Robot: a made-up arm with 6 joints.
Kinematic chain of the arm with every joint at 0, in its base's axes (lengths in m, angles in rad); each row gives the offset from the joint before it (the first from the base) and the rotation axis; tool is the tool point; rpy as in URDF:
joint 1: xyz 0 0 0.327 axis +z
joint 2: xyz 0 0 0 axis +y
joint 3: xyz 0.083 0 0.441 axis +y
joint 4: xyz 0.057 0 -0.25 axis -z
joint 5: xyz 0 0 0 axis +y
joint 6: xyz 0.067 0 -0.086 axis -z
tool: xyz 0 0 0 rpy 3.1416 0 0
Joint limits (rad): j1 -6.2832..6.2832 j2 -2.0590..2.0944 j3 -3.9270..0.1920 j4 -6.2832..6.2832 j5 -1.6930..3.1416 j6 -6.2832..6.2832
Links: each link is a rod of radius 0.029 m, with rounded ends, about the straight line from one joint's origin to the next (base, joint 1, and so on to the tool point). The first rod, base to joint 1, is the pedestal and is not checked.
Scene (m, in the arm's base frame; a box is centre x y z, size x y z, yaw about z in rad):
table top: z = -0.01
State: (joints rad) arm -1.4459 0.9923 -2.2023 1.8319 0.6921 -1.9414
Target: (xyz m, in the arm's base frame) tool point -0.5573 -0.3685 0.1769
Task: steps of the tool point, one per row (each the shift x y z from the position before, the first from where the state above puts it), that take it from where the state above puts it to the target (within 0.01 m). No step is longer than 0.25 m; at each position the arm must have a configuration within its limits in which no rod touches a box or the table.
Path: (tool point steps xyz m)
1: -0.2118 0.0140 -0.0692
2: -0.1929 0.0796 -0.0656
3: -0.1531 0.1334 -0.0605
4: -0.0987 0.1690 -0.0538

